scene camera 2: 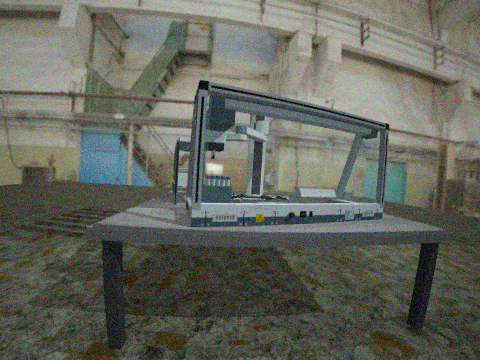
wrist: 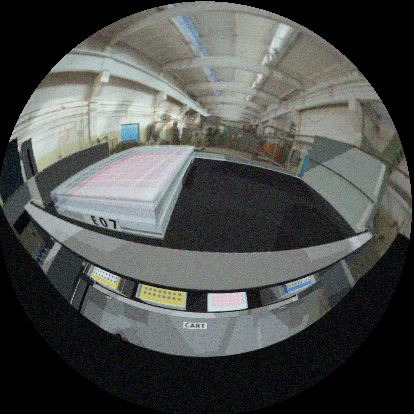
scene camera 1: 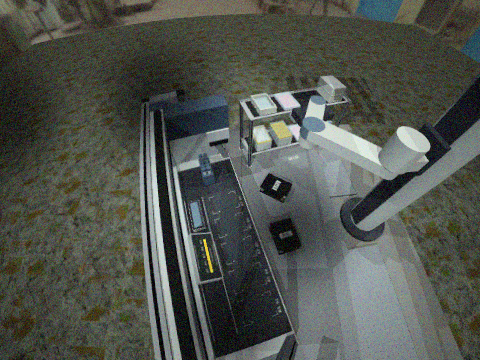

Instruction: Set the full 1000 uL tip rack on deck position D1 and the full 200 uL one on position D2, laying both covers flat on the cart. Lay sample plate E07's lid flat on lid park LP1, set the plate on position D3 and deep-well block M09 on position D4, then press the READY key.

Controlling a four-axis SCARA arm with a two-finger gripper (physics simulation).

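Sample plate E07 (scene camera 1: 286, 101) (wrist: 110, 200) lies flat with its clear lid on the cart's top shelf, pink wells showing through; in the wrist view it is at the left. My open, empty gripper is over the cart at the end of the arm; its fingertips do not show clearly. On the lower shelf are a yellow rack (scene camera 1: 281, 132) (wrist: 162, 296), another yellow-based rack (scene camera 1: 262, 137) (wrist: 105, 277), a pink plate (wrist: 227, 301) and a blue rack (wrist: 299, 285). The deck (scene camera 1: 240, 200) shows corner marks. M09 and the READY key cannot be made out.
A pale box (scene camera 1: 263, 103) and a grey stack (scene camera 1: 331, 89) stand on the cart's top shelf beside E07. Two black labelled pads (scene camera 1: 276, 186) (scene camera 1: 285, 235) lie between the deck and the arm's column (scene camera 1: 362, 220). A blue block (scene camera 1: 206, 170) stands at the deck's far end, inside the frame.
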